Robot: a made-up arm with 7 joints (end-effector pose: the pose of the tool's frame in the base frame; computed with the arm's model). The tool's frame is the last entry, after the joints. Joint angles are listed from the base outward.
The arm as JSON. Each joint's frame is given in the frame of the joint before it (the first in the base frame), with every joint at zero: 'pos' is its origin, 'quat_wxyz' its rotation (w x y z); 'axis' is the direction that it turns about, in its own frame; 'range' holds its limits. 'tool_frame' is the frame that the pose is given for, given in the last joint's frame.
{
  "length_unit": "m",
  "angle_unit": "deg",
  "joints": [
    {
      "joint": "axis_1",
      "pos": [
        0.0,
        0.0,
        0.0
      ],
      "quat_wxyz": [
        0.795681,
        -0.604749,
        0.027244,
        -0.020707
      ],
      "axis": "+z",
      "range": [
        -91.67,
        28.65
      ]
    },
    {
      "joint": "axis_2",
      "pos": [
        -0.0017,
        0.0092,
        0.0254
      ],
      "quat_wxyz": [
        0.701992,
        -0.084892,
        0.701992,
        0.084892
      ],
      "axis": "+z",
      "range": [
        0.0,
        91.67
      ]
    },
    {
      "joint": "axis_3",
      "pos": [
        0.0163,
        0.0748,
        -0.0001
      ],
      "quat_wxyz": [
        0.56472,
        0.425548,
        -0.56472,
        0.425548
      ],
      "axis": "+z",
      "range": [
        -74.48,
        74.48
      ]
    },
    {
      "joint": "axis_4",
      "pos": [
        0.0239,
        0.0,
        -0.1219
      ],
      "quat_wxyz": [
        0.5,
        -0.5,
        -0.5,
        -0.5
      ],
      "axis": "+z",
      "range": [
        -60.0,
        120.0
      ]
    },
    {
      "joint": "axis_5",
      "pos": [
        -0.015,
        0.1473,
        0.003
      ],
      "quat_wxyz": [
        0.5,
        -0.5,
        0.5,
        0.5
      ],
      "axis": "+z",
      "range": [
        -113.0,
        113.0
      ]
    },
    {
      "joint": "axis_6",
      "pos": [
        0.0,
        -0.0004,
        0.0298
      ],
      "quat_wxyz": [
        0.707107,
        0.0,
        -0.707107,
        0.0
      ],
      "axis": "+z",
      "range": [
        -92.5,
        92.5
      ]
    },
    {
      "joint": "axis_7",
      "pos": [
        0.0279,
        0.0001,
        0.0
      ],
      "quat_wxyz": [
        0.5,
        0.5,
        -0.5,
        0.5
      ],
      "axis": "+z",
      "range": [
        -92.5,
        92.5
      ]
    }
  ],
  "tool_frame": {
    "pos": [
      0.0,
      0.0,
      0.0
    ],
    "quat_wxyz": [
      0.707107,
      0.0,
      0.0,
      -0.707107
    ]
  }
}
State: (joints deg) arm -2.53 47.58 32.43 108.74 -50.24 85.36 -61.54
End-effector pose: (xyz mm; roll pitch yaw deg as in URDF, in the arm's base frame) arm -97.2 261.2 -262.0 -154.91 44.24 -24.72
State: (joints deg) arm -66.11 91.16 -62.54 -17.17 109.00 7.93 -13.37
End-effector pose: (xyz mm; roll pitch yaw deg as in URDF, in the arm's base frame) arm 258.3 116.3 -25.3 -158.67 2.41 -22.18
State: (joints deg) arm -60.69 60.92 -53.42 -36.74 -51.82 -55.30 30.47
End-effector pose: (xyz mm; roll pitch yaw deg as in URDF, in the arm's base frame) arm 198.9 -13.5 -21.2 -13.11 -61.14 -45.25
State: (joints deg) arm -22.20 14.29 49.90 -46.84 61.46 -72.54 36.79
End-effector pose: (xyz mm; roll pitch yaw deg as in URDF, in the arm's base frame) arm 133.2 134.2 -24.3 173.07 -37.31 -102.78
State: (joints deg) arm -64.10 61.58 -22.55 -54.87 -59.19 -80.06 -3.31
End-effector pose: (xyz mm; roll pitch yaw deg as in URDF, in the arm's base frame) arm 130.9 20.1 70.8 116.79 -42.07 166.71
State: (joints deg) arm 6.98 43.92 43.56 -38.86 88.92 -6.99 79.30
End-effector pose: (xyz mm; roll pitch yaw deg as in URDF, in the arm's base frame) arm 137.8 187.0 -16.3 -153.34 -29.51 -99.55
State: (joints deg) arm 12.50 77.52 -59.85 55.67 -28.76 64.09 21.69
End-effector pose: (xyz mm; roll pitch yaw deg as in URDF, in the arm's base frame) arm -56.6 375.6 -161.2 162.46 -21.25 105.52
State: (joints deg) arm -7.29 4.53 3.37 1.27 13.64 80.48 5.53
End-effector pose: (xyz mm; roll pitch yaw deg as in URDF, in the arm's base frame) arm 173.9 64.8 -267.3 88.18 66.43 86.82
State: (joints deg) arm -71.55 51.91 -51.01 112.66 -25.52 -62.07 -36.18
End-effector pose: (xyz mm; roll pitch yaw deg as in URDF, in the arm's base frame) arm 253.5 302.2 -88.7 62.00 19.80 -7.03
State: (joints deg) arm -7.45 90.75 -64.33 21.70 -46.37 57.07 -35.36
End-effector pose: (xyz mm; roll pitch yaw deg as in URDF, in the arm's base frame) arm 60.5 324.2 -180.9 170.83 40.89 161.14
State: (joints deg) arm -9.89 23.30 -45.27 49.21 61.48 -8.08 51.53
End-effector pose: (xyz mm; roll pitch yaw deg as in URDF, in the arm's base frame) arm 75.7 71.2 -382.0 83.64 14.24 -29.50
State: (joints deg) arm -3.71 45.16 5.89 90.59 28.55 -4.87 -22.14
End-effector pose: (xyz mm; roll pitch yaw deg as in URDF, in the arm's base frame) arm -37.6 317.8 -278.8 147.20 62.71 122.36
